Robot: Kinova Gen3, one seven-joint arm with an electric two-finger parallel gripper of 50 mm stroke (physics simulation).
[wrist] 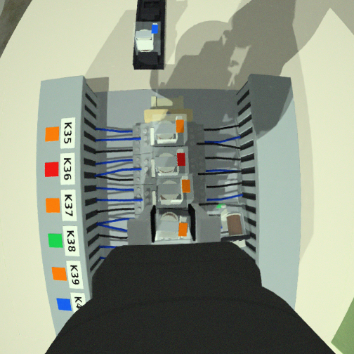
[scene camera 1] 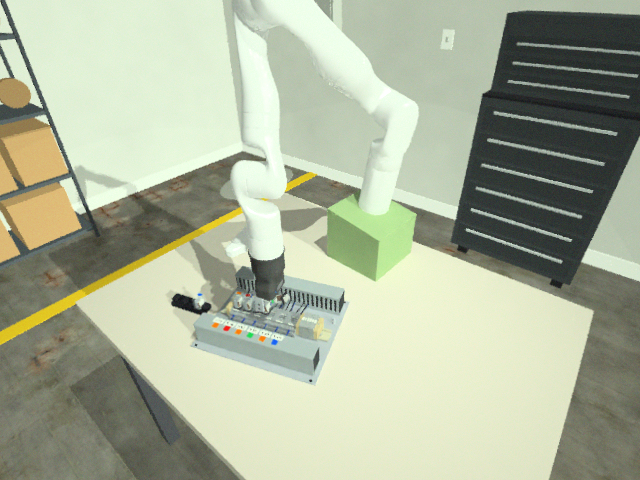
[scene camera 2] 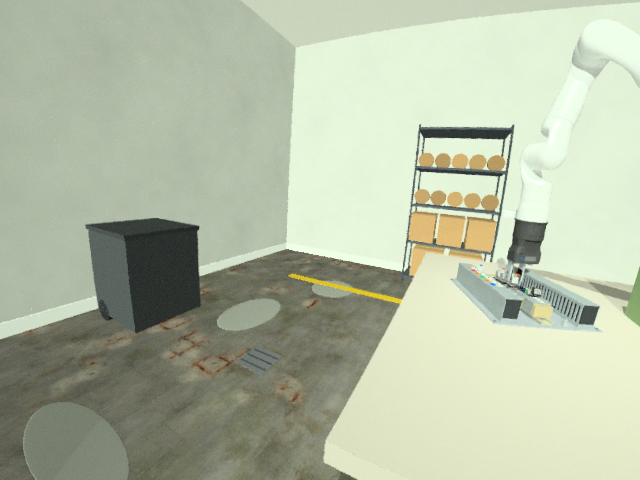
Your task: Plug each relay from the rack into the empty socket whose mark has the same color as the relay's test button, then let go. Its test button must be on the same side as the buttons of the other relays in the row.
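Where they show: gripper, fingertip midpoint: (scene camera 1: 263,305) (scene camera 2: 512,280); arm's base, origin of the base link: (scene camera 1: 373,205).
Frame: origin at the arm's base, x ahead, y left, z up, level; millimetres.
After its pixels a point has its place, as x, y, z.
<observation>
My gripper (wrist: 172,216) (scene camera 2: 514,279) @(415, -121, -106) is shut on a clear relay with an orange test button (wrist: 172,227), upright in line with the row, roughly level with the green K38 mark (wrist: 55,240). Its pins and the socket beneath are hidden. Three relays stand in the row above: orange button (wrist: 166,132), red button (wrist: 168,164), orange button (wrist: 171,194), all buttons on the right in the wrist view. A relay with a green button (wrist: 233,223) lies tipped over right of the gripper. A blue-button relay (wrist: 145,41) (scene camera 1: 199,301) @(470, -287, -119) stands in the black rack (wrist: 148,62) (scene camera 1: 180,302) @(470, -368, -159).
Slotted grey ducts (wrist: 272,175) (wrist: 65,100) flank the row, with wires between. The orange K39 mark (wrist: 59,273) and a blue mark (wrist: 64,304) follow K38; the gripper body hides their sockets. A beige end block (scene camera 1: 309,327) @(418, 11, -115) stands at the row's far end. The green arm base (scene camera 1: 369,242) @(136, 44, -37) stands behind.
</observation>
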